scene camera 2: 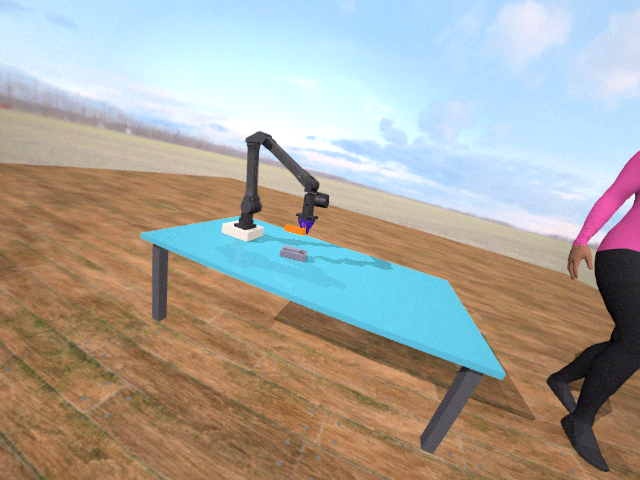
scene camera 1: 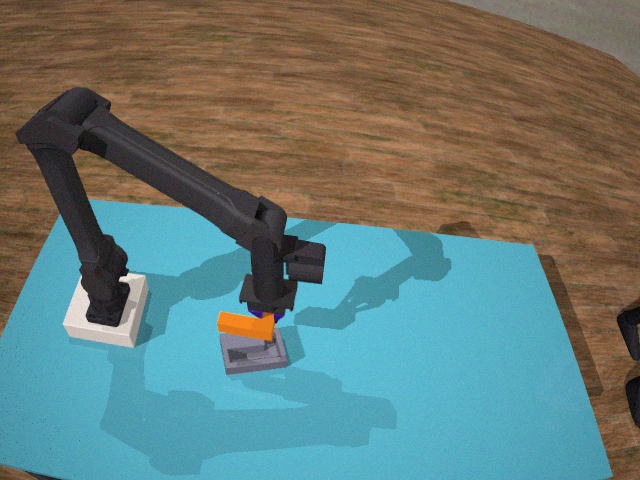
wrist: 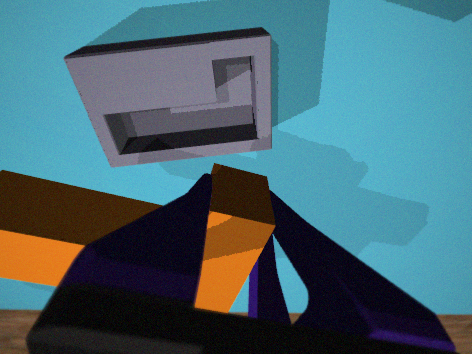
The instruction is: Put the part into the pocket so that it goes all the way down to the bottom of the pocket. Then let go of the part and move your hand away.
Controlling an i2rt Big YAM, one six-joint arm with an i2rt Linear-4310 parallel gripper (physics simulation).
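Seen in the pictures: gripper, between the fingertips: [scene camera 2: 304, 233] [scene camera 1: 269, 320] [wrist: 233, 192]; arm's base, origin of its link: [scene camera 2: 245, 226] [scene camera 1: 108, 304].
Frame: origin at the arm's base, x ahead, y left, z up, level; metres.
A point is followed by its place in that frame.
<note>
The orange L-shaped part [scene camera 1: 242, 325] {x 0.338, y -0.070, z 0.109 m} [scene camera 2: 294, 228] {x 0.345, y -0.075, z 0.105 m} [wrist: 227, 250] {x 0.387, y -0.038, z 0.113 m} is held in the air by its short leg. Its long bar reaches left in the wrist view. My gripper [scene camera 1: 267, 316] {x 0.391, y -0.033, z 0.084 m} [scene camera 2: 306, 227] {x 0.391, y -0.033, z 0.084 m} [wrist: 233, 192] {x 0.391, y -0.033, z 0.084 m} is shut on that leg, fingers pointing down. The grey block [scene camera 1: 255, 367] {x 0.369, y -0.086, z -0.036 m} [scene camera 2: 293, 255] {x 0.375, y -0.085, z -0.034 m} [wrist: 145, 82] {x 0.333, y -0.026, z -0.021 m} with the L-shaped pocket lies on the table. In the wrist view the block is beyond the part, turned slightly relative to it, and its pocket is open to view. The part touches no block surface there. In scene view 1 it overlaps the block's back edge.
The blue table [scene camera 1: 465, 361] {x 0.892, y -0.022, z -0.057 m} [scene camera 2: 387, 304] {x 0.886, y -0.195, z -0.057 m} carries the arm's white base [scene camera 1: 100, 333] {x -0.002, y -0.077, z -0.013 m} [scene camera 2: 241, 231] {x 0.031, y -0.075, z -0.008 m}, left of the block. Arm shadows cross the table. A person in a pink top [scene camera 2: 615, 222] stands beyond the table's right end.
</note>
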